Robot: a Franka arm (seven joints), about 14 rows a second.
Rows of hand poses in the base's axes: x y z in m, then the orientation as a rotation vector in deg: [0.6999, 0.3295, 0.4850, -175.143, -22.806, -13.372]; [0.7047, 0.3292, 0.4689, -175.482, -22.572, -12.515]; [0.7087, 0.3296, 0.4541, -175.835, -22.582, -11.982]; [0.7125, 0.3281, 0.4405, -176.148, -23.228, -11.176]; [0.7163, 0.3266, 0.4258, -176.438, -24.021, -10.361]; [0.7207, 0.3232, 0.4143, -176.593, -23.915, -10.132]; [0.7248, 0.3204, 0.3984, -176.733, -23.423, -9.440]
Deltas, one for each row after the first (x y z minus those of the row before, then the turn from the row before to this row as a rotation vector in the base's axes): [0.0048, -0.0003, -0.0161, -0.301, 0.537, -0.182]; [0.0040, 0.0004, -0.0148, -0.355, 0.316, -0.037]; [0.0038, -0.0015, -0.0136, -0.431, 0.476, 0.374]; [0.0038, -0.0015, -0.0147, -0.439, 0.477, 0.467]; [0.0044, -0.0034, -0.0115, -0.141, 0.135, -0.086]; [0.0041, -0.0028, -0.0159, -0.077, 0.444, -0.321]
